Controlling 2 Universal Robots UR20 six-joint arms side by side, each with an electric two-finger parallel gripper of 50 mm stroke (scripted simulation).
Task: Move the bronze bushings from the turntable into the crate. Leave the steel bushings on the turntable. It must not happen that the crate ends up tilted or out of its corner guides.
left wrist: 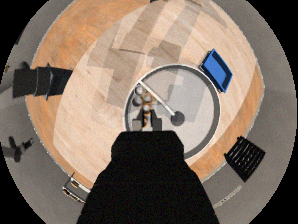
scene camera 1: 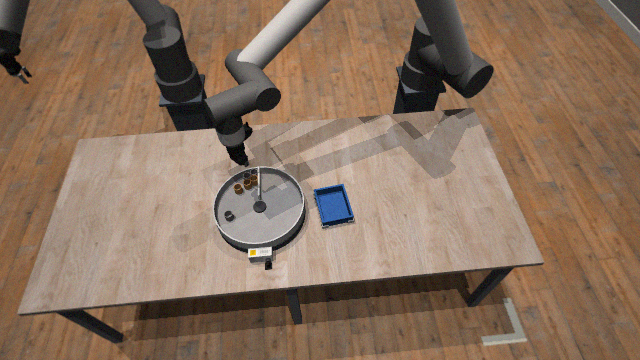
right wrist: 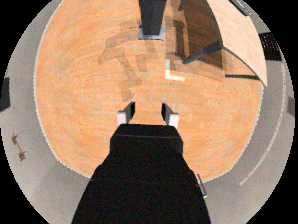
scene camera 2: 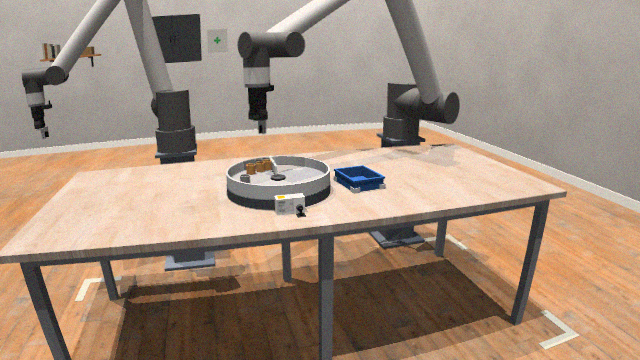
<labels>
blue crate: left wrist 216,67; scene camera 1; scene camera 2; not seen in the right wrist view (out of frame)
same spot on blue crate: (scene camera 2: 362,177) = (scene camera 1: 340,195)
</labels>
